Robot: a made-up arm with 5 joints. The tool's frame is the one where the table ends.
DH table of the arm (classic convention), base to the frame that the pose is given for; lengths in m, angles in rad. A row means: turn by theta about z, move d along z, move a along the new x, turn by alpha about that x. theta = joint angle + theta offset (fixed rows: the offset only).
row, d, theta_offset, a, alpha
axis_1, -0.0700, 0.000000, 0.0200, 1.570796
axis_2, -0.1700, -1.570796, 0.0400, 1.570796
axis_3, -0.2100, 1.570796, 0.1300, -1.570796
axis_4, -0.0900, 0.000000, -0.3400, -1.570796
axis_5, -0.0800, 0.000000, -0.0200, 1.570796
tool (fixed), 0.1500, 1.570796, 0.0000, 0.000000
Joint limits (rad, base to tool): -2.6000..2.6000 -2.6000..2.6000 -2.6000..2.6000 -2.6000..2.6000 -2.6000..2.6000
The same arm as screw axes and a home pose.
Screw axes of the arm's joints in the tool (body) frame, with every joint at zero. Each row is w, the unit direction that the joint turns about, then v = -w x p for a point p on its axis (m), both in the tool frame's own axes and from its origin. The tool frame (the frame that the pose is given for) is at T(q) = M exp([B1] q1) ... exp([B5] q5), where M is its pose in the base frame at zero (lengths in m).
B1 = (0.000001, 0, 1, -0.4000, 0.1500, 0.0000)
B2 = (0, -1, 0, -0.0200, 0.0000, 0.1300)
B3 = (-1, 0, 0.000001, 0.0000, 0.0600, -0.2300)
B4 = (0.000001, 0, 1, -0.3600, -0.0800, 0.0000)
B5 = (1, 0, -0.000001, 0.0000, -0.1500, 0.0200)
M =
1 0 -0.000001 0.1500
0 1 0 0.4000
0.000001 0 1 -0.0500
0 0 0 1
Joint limits (rad, base to tool): -2.6000..2.6000 -2.6000..2.6000 -2.6000..2.6000 -2.6000..2.6000 -2.6000..2.6000

